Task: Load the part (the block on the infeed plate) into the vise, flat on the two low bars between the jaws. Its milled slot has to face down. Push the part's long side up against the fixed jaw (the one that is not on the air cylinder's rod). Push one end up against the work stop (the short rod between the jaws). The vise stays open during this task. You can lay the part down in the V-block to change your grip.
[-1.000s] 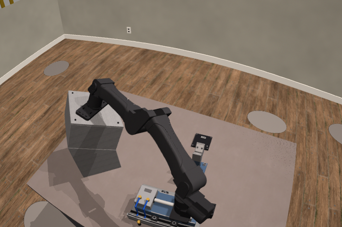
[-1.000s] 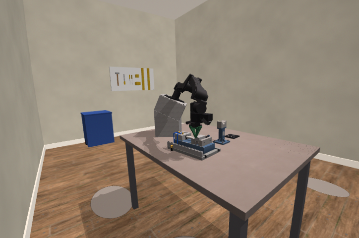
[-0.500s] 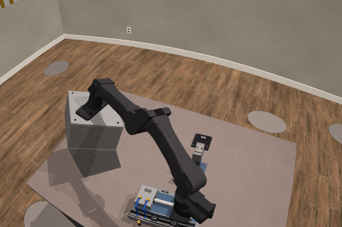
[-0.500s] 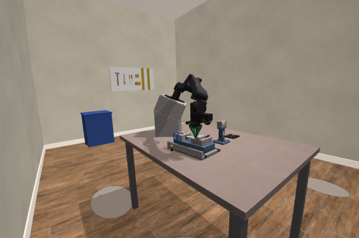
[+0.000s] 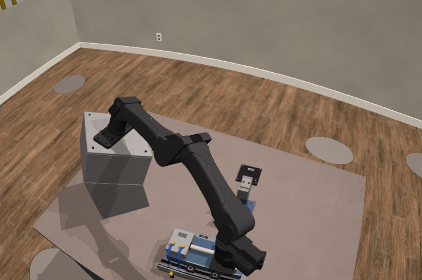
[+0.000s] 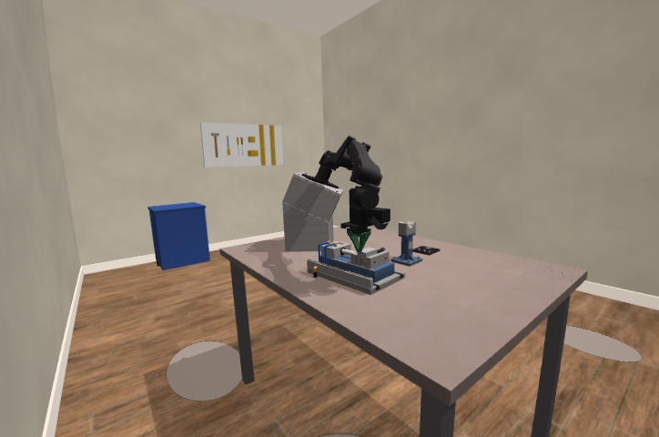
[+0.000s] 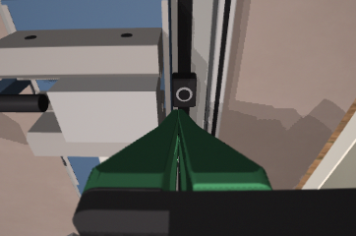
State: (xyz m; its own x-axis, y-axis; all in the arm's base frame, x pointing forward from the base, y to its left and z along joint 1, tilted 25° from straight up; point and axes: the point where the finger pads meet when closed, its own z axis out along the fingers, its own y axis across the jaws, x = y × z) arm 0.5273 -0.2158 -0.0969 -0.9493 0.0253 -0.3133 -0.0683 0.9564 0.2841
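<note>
Now: hand 4 cm to the right of the part and 3 cm above it. Round my hand: work stop rod: 11 cm to the left, 3 cm below, 1 cm behind; air cylinder: 17 cm behind, 5 cm to the left, 4 cm below; piston rod: 9 cm behind, 5 cm to the left, 4 cm below.
</note>
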